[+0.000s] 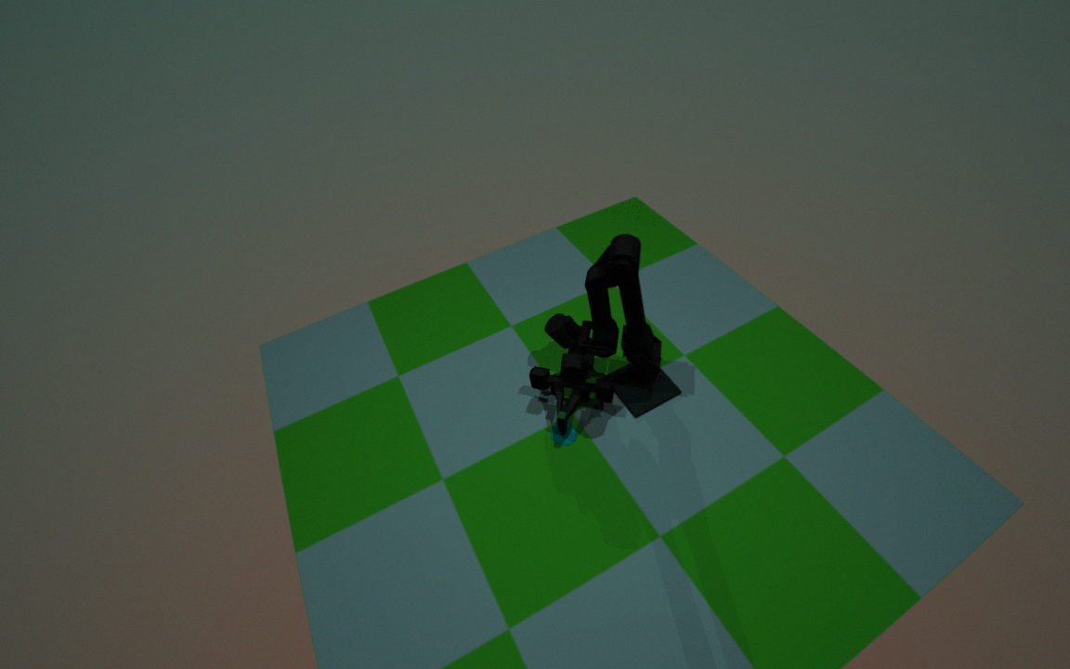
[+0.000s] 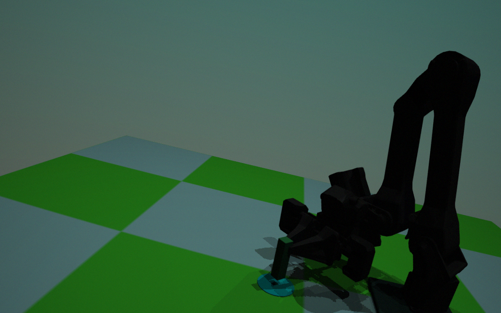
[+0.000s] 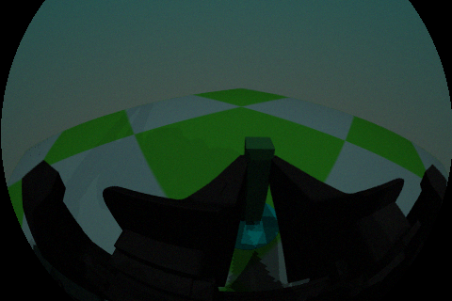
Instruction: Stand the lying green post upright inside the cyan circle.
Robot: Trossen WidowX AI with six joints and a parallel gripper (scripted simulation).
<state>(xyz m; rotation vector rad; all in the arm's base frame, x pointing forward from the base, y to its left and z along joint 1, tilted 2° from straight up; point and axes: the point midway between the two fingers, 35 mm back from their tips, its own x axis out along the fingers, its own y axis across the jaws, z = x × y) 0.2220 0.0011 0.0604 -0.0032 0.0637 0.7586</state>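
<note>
Right now my gripper tip is 70 mm above the cyan circle. From my gripper tip the other things lie so: green post 20 mm below.
</note>
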